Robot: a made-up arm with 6 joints.
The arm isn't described. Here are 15 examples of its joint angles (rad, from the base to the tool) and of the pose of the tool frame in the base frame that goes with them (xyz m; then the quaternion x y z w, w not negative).
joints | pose
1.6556 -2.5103 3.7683 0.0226 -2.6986 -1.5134 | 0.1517 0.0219 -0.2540 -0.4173 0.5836 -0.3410 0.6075
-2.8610 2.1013 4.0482 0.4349 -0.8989 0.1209 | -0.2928 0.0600 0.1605 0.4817 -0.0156 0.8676 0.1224
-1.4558 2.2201 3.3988 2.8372 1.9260 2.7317 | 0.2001 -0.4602 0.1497 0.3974 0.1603 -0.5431 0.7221
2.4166 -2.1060 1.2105 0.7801 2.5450 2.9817 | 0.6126 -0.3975 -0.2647 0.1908 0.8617 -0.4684 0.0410
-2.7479 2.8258 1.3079 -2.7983 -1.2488 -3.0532 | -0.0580 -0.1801 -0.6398 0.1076 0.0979 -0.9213 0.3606
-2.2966 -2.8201 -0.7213 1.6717 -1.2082 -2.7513 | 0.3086 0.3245 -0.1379 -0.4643 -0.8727 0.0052 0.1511
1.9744 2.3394 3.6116 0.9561 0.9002 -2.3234 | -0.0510 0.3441 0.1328 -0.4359 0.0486 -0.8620 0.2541
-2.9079 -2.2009 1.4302 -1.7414 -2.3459 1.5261 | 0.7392 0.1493 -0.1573 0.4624 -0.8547 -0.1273 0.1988
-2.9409 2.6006 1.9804 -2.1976 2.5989 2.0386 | -0.4140 -0.1758 -0.5616 -0.5330 -0.2856 0.1801 0.7758
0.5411 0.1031 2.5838 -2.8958 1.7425 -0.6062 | -0.2209 0.0404 0.8781 -0.8314 -0.2374 -0.2696 0.4240
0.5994 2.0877 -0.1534 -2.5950 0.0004 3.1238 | 0.0810 0.2137 -0.2895 -0.3653 0.7968 0.3487 0.3317
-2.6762 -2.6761 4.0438 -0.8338 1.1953 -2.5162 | -0.1352 0.0472 -0.2720 -0.1740 -0.7727 0.2962 0.5337
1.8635 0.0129 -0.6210 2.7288 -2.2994 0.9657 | -0.2183 0.2388 0.5285 -0.7685 -0.1679 -0.5563 0.2677
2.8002 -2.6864 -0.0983 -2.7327 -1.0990 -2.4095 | 0.3807 -0.2843 -0.0882 0.8115 -0.1856 -0.3745 0.4083
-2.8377 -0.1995 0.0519 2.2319 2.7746 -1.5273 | -0.1325 -0.1400 0.8456 0.2446 0.2194 -0.0655 0.9422
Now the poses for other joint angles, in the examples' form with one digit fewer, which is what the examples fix.
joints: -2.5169 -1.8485 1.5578 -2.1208 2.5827 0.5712
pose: 0.712 0.415 0.060 0.119 -0.911 0.324 0.226
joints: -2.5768 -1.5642 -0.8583 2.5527 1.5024 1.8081
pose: 0.345 0.068 0.422 0.615 -0.497 -0.595 0.146
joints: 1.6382 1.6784 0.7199 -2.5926 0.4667 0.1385
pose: -0.172 0.607 -0.199 0.404 0.592 -0.197 0.669
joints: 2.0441 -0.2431 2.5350 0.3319 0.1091 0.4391
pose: 0.324 -0.315 0.710 0.751 -0.535 -0.096 0.375
